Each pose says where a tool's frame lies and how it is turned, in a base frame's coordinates. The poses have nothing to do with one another.
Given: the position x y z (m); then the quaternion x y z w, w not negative.
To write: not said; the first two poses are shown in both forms.
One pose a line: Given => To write
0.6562 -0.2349 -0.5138 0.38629 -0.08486 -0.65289 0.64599 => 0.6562 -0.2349 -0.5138 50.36 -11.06 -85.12
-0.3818 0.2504 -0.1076 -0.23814 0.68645 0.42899 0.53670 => -0.3818 0.2504 -0.1076 -32.48 93.62 58.51
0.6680 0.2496 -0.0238 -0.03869 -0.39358 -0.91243 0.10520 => 0.6680 0.2496 -0.0238 -6.53 -66.46 -154.07
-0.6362 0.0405 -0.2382 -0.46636 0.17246 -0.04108 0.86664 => -0.6362 0.0405 -0.2382 -55.95 20.69 -4.93
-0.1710 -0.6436 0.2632 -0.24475 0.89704 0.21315 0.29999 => -0.1710 -0.6436 0.2632 -37.22 136.43 32.42
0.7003 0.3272 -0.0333 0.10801 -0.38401 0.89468 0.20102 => 0.7003 0.3272 -0.0333 17.29 -61.47 143.22
